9 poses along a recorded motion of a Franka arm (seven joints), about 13 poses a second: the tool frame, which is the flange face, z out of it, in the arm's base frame.
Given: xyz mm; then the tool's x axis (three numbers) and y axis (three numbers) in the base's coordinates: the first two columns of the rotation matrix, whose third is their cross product.
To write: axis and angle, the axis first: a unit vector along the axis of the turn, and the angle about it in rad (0 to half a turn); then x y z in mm. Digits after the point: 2 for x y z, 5 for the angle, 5 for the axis.
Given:
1: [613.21 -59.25 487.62 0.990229 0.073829 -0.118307 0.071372 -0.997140 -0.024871]
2: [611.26 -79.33 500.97 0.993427 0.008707 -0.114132 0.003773 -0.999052 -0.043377]
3: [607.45 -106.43 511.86 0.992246 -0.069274 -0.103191 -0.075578 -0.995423 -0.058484]
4: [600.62 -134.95 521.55 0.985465 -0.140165 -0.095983 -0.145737 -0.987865 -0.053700]
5: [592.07 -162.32 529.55 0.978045 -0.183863 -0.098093 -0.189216 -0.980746 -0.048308]
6: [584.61 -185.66 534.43 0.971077 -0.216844 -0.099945 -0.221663 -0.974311 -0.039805]
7: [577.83 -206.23 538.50 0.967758 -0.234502 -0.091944 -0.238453 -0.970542 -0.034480]
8: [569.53 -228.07 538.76 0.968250 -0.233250 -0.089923 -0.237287 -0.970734 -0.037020]
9: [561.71 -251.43 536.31 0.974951 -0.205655 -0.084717 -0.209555 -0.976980 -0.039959]
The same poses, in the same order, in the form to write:
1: [-0.99755 -0.03639 0.05968 3.12101 613.21 -59.25 487.62]
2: [-0.99835 -0.00313 0.05725 3.09849 611.26 -79.33 500.97]
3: [-0.99806 0.03632 0.05061 3.07927 607.45 -106.43 511.86]
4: [-0.99636 0.07180 0.04603 3.08103 600.62 -134.95 521.55]
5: [-0.99449 0.09386 0.04665 3.08419 592.07 -162.32 529.55]
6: [-0.99274 0.11050 0.04755 3.09090 584.61 -185.66 534.43]
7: [-0.99190 0.11926 0.04365 3.09632 577.83 -206.23 538.50]
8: [-0.99203 0.11865 0.04251 3.09410 569.53 -228.07 538.76]
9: [-0.99371 0.10452 0.04009 3.09293 561.71 -251.43 536.31]
